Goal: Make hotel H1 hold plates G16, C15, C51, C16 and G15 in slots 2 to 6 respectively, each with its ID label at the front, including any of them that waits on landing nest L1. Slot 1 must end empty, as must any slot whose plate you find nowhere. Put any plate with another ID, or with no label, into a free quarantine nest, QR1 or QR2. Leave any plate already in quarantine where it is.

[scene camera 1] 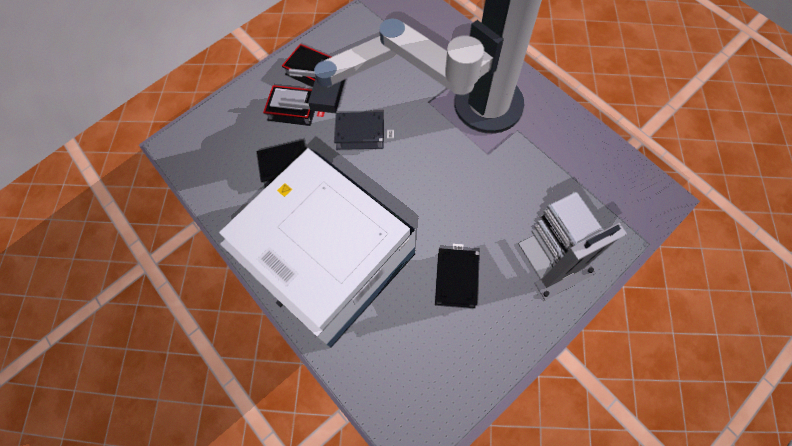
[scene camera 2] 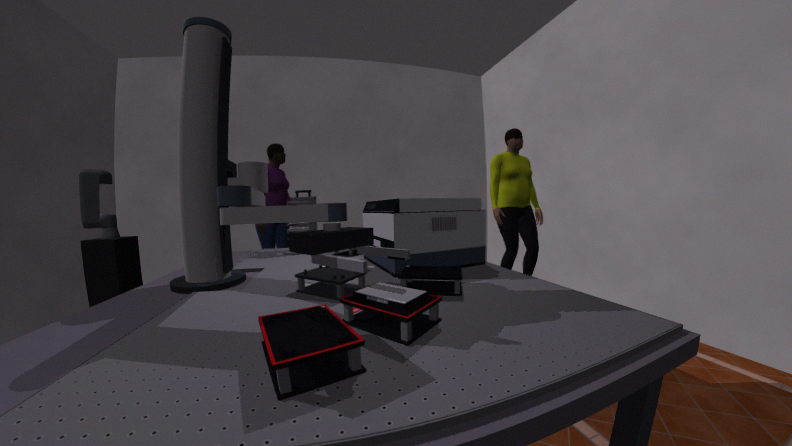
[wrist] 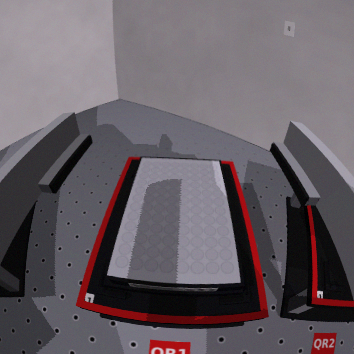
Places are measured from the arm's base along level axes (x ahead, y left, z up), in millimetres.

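Pixels of known places: gripper, between the fingertips: (scene camera 1: 284, 87) (scene camera 2: 389, 260) (wrist: 181, 125); arm's base, origin of its link: (scene camera 1: 488, 104) (scene camera 2: 209, 282).
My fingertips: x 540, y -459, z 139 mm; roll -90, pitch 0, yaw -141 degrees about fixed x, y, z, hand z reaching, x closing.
Note:
Ahead of a thing's pixels: the offset from my fingertips to its top centre.
A light plate {dx +1, dy +0, dz -62 mm} (scene camera 1: 287, 93) (scene camera 2: 390, 291) (wrist: 205, 225) lies flat on quarantine nest QR1 {dx +0, dy +0, dz -72 mm} (scene camera 2: 408, 316) (wrist: 172, 318), inside its red border. The label on its front edge is too oblique to read. My gripper (scene camera 1: 283, 86) (scene camera 2: 387, 259) (wrist: 181, 125) is open and empty, above the plate, with one finger to each side and apart from it. Quarantine nest QR2 {dx -156, dy -95, dz -72 mm} (scene camera 1: 305, 58) (scene camera 2: 310, 332) (wrist: 314, 260) beside it bears no plate. Hotel H1 (scene camera 1: 573, 265) stands at the right in scene camera 1, with several light plates {dx -265, dy +979, dz +149 mm} (scene camera 1: 575, 214) in it; their IDs and slots cannot be read.
A large white instrument {dx +257, dy +540, dz +129 mm} (scene camera 1: 332, 238) (scene camera 2: 443, 224) stands on the table. A dark nest {dx -110, dy +252, dz -67 mm} (scene camera 1: 359, 126) (scene camera 2: 330, 274) stands close to my gripper. Another black nest {dx +10, dy +849, dz -72 mm} (scene camera 1: 457, 277) stands between instrument and hotel. A further black nest {dx +160, dy +179, dz -73 mm} (scene camera 1: 279, 160) (scene camera 2: 431, 273) is beside the instrument. Two people stand beyond the table.

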